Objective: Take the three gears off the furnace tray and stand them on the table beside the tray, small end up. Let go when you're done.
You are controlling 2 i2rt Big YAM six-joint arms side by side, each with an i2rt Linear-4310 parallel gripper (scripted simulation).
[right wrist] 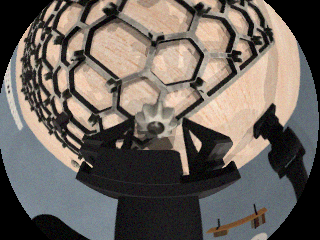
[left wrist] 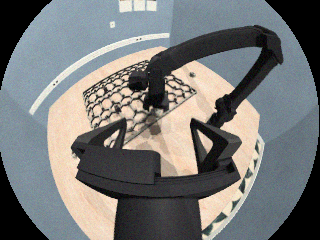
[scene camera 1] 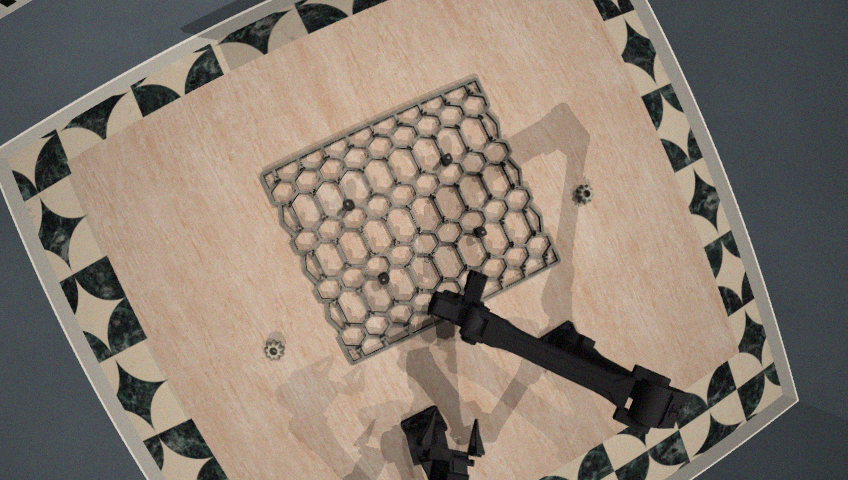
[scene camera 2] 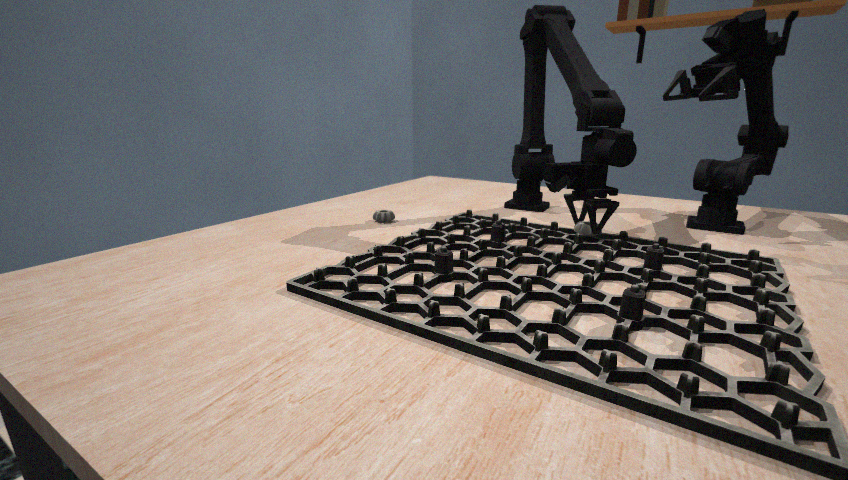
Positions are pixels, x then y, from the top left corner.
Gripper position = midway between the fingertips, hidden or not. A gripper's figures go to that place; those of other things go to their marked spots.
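The right gripper [scene camera 2: 586,229] is 1.03 m from the lens, while the left gripper [scene camera 2: 680,98] is 1.13 m from the lens.
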